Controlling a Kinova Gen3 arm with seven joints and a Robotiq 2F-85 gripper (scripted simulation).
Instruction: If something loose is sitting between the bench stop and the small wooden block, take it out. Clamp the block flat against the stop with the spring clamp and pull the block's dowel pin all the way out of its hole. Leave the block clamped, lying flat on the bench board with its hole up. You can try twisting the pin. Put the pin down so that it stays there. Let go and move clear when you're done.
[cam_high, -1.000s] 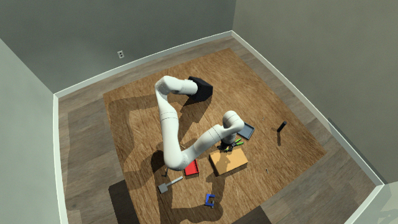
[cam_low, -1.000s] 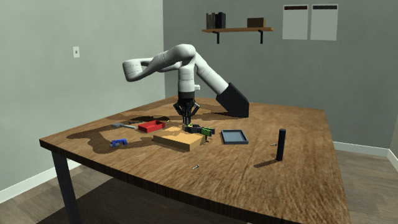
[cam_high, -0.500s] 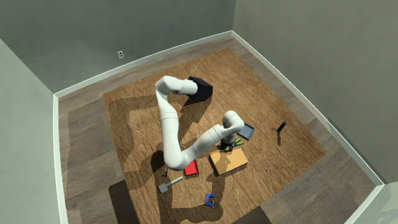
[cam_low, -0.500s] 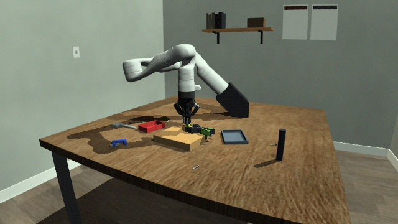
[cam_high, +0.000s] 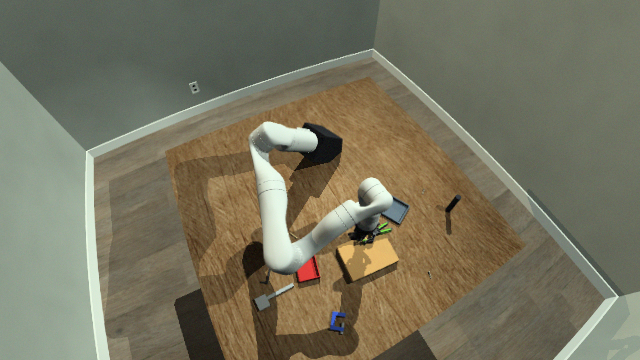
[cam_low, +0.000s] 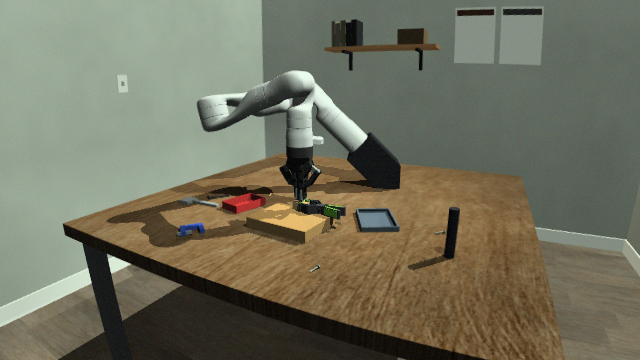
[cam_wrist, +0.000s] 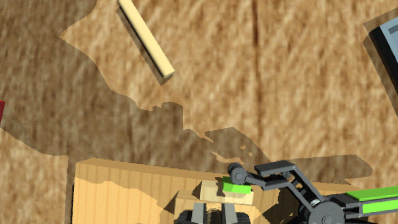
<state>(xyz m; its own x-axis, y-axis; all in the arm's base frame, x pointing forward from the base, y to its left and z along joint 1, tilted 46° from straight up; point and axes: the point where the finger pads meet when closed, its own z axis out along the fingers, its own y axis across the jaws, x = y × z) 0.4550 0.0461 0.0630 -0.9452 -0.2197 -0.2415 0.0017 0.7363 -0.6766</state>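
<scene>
Now: hand 20 mm above the dowel pin. Also, from my hand: thin pale stick: 120 mm behind, 50 mm to the right, 80 mm below; small wooden block: 40 mm below; tan bench board: 60 mm ahead, 60 mm below.
</scene>
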